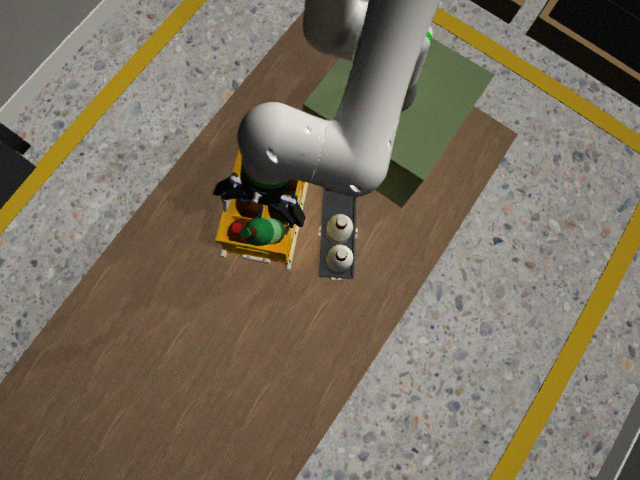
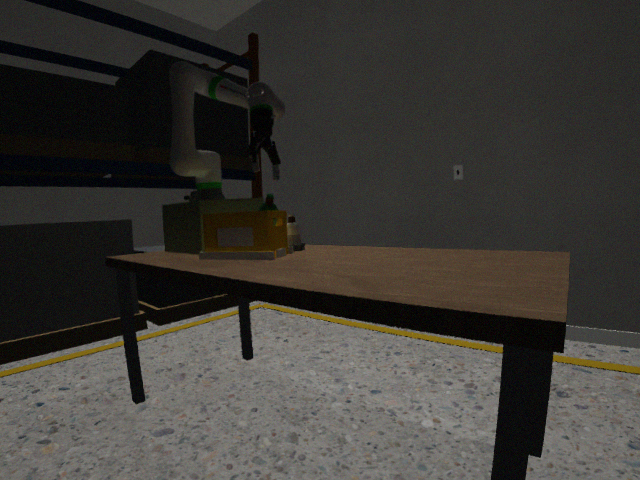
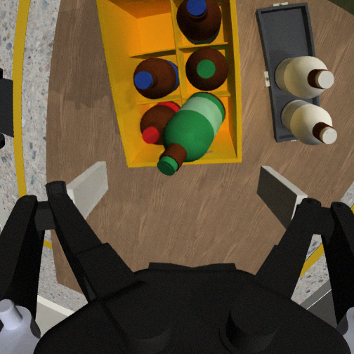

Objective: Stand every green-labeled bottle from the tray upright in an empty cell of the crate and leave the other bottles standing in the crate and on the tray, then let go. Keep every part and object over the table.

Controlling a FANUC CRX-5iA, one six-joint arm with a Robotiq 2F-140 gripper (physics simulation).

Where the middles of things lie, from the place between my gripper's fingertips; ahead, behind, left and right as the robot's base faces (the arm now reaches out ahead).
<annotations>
Right now the red-capped brown bottle (image 3: 153,120) is 230 mm below my hand, 70 mm to the right of it and 20 mm ahead of it. Also, from my hand: green-capped brown bottle (image 3: 206,69): 230 mm below, 90 mm behind.
</annotations>
